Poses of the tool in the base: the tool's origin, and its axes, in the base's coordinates. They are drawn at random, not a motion.
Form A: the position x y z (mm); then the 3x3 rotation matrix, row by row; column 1 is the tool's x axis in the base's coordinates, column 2 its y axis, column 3 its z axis. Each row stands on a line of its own.
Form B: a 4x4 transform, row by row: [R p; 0 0 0 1], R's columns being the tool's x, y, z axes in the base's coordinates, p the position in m. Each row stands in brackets. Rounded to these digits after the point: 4 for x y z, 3 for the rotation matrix.
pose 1, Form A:
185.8, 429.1, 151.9
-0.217, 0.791, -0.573
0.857, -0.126, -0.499
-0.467, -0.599, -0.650
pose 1, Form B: [[-0.217, 0.791, -0.573, 0.1858], [0.857, -0.126, -0.499, 0.4291], [-0.467, -0.599, -0.650, 0.1519], [0, 0, 0, 1]]
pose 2, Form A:
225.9, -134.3, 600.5
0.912, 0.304, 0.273
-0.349, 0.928, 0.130
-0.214, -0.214, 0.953
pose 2, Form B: [[0.912, 0.304, 0.273, 0.2259], [-0.349, 0.928, 0.130, -0.1343], [-0.214, -0.214, 0.953, 0.6005], [0, 0, 0, 1]]
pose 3, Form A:
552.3, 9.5, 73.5
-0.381, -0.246, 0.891
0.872, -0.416, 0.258
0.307, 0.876, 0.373
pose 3, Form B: [[-0.381, -0.246, 0.891, 0.5523], [0.872, -0.416, 0.258, 0.0095], [0.307, 0.876, 0.373, 0.0735], [0, 0, 0, 1]]
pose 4, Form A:
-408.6, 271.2, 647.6
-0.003, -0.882, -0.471
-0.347, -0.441, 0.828
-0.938, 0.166, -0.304
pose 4, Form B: [[-0.003, -0.882, -0.471, -0.4086], [-0.347, -0.441, 0.828, 0.2712], [-0.938, 0.166, -0.304, 0.6476], [0, 0, 0, 1]]
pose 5, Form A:
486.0, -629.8, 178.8
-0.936, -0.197, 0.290
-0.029, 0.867, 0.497
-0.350, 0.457, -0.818
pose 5, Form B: [[-0.936, -0.197, 0.290, 0.4860], [-0.029, 0.867, 0.497, -0.6298], [-0.350, 0.457, -0.818, 0.1788], [0, 0, 0, 1]]
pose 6, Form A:
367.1, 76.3, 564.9
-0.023, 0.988, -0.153
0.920, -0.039, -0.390
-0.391, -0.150, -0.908
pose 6, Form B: [[-0.023, 0.988, -0.153, 0.3671], [0.920, -0.039, -0.390, 0.0763], [-0.391, -0.150, -0.908, 0.5649], [0, 0, 0, 1]]
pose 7, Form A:
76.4, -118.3, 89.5
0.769, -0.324, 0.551
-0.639, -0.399, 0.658
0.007, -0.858, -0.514
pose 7, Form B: [[0.769, -0.324, 0.551, 0.0764], [-0.639, -0.399, 0.658, -0.1183], [0.007, -0.858, -0.514, 0.0895], [0, 0, 0, 1]]
